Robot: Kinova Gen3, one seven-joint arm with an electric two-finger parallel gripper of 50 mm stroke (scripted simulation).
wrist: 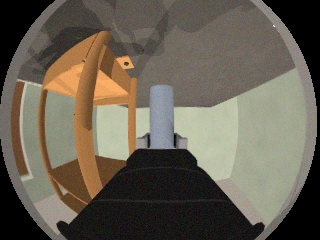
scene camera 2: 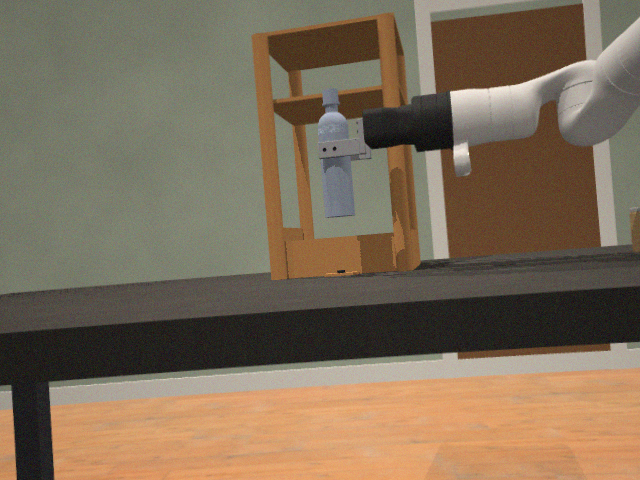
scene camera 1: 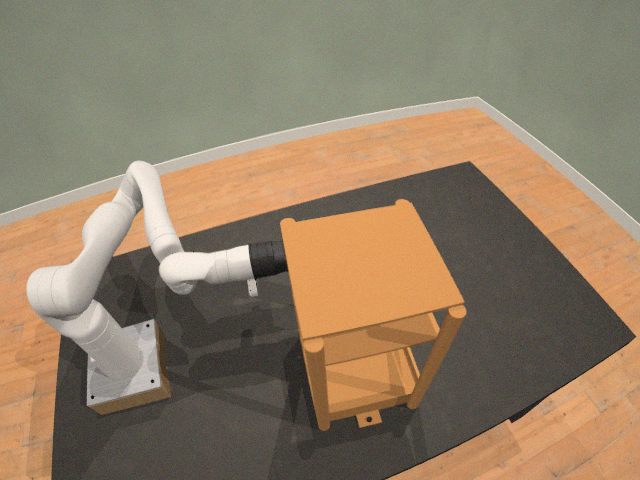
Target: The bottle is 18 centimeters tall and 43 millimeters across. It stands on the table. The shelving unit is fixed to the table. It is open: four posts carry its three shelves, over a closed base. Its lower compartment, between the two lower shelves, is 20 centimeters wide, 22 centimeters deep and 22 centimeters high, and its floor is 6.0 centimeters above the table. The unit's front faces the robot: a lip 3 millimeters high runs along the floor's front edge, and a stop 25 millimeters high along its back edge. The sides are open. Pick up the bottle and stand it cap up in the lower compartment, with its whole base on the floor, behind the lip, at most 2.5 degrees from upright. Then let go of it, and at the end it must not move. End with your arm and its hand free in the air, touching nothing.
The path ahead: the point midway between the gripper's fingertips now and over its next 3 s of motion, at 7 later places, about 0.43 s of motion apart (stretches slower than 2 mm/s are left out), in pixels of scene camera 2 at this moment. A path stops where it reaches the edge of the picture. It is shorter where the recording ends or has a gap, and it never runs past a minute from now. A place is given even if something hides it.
My gripper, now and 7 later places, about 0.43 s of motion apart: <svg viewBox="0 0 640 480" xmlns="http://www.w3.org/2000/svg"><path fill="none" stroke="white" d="M322 153L323 154L318 157L309 157L307 159L308 158L309 159L308 158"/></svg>
